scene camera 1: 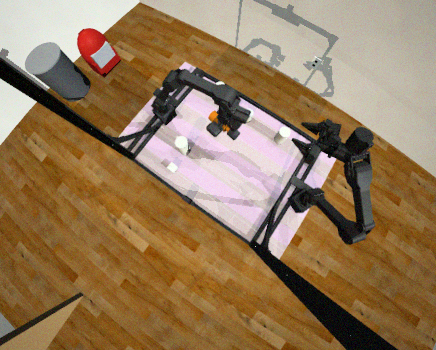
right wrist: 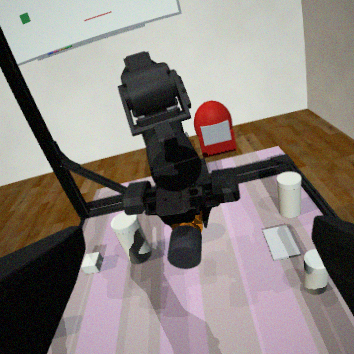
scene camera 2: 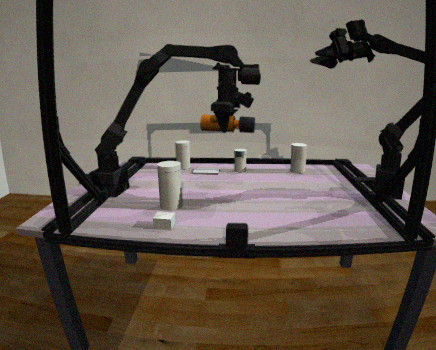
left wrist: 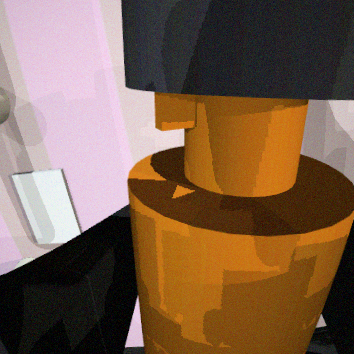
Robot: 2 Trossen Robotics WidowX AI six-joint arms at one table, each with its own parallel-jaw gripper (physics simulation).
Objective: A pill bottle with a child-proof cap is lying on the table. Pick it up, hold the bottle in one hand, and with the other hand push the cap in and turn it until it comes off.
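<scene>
The pill bottle has an orange body (scene camera 2: pixel 210 123) (left wrist: pixel 235 280) and a dark grey cap (scene camera 2: pixel 247 124) (left wrist: pixel 235 45) (right wrist: pixel 185 247). My left gripper (scene camera 2: pixel 223 125) is shut on the orange body and holds the bottle level, well above the table. The cap points toward the right in scene camera 2. It sits on the neck, with orange neck and a small tab showing below it in the left wrist view. My right gripper (scene camera 1: pixel 299 133) (scene camera 2: pixel 316 56) is open and empty, high at the right, apart from the bottle. Its fingers show at both sides of the right wrist view.
On the table stand a large white cylinder (scene camera 1: pixel 182 144) (scene camera 2: pixel 169 185), a white box (scene camera 1: pixel 172 167) (scene camera 2: pixel 164 220), a back-left cylinder (scene camera 2: pixel 183 156), a small bottle (scene camera 2: pixel 240 161) and a back-right cylinder (scene camera 1: pixel 283 134) (scene camera 2: pixel 298 158). A flat pale plate (scene camera 2: pixel 206 171) lies behind. Black frame rails edge the table.
</scene>
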